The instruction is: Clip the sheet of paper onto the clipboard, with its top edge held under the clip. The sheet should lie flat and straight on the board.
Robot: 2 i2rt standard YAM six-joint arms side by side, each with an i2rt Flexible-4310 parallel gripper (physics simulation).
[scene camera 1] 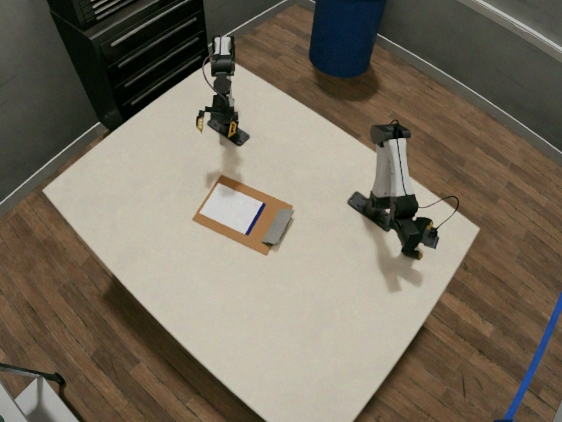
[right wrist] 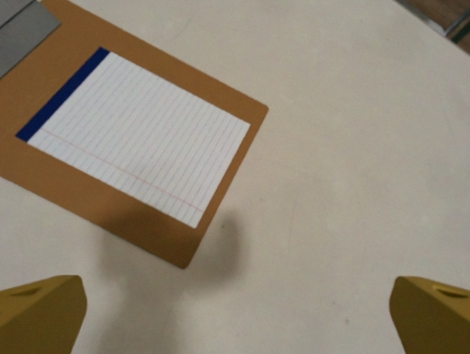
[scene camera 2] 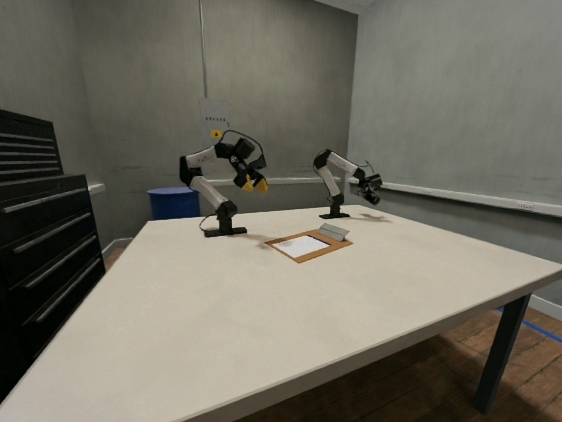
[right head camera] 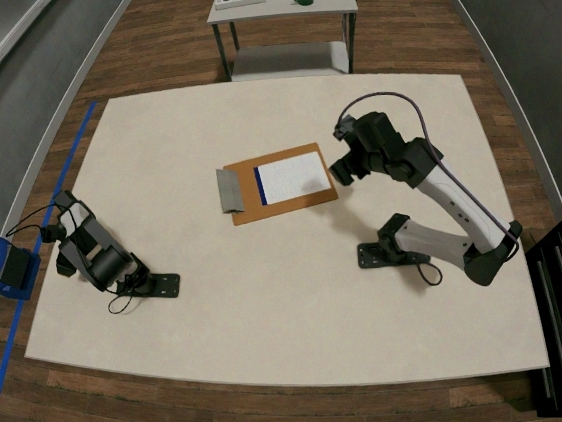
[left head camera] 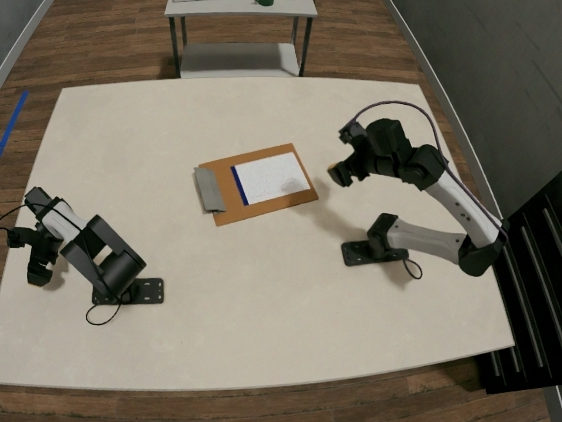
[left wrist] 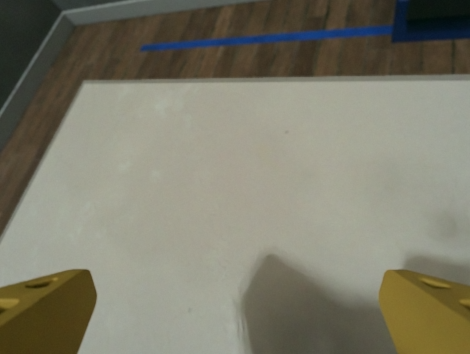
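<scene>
A brown clipboard (left head camera: 224,217) (right head camera: 242,218) (scene camera 1: 260,246) (scene camera 2: 301,260) (right wrist: 150,247) lies on the table with its grey clip (left head camera: 209,190) (right head camera: 230,191) (scene camera 1: 278,227) (scene camera 2: 333,232) (right wrist: 25,37) at the left end in the head views. A lined white sheet (left head camera: 272,177) (right head camera: 295,177) (scene camera 1: 231,207) (scene camera 2: 302,245) (right wrist: 145,135) with a dark blue top band lies flat on the board. The band faces the clip, with a strip of bare board between them. My right gripper (right wrist: 238,288) (scene camera 1: 216,128) (scene camera 2: 255,186) is open above and beyond the board's bottom end. My left gripper (left wrist: 237,282) is open, away from the board.
The white table (left head camera: 260,325) (right head camera: 300,330) (scene camera 1: 300,320) (scene camera 2: 250,325) bears both arms' base plates. A black drawer cabinet (scene camera 1: 150,55) (scene camera 2: 50,235) stands beside it. A second small table (left head camera: 240,7) (right head camera: 285,14) stands beyond the far edge.
</scene>
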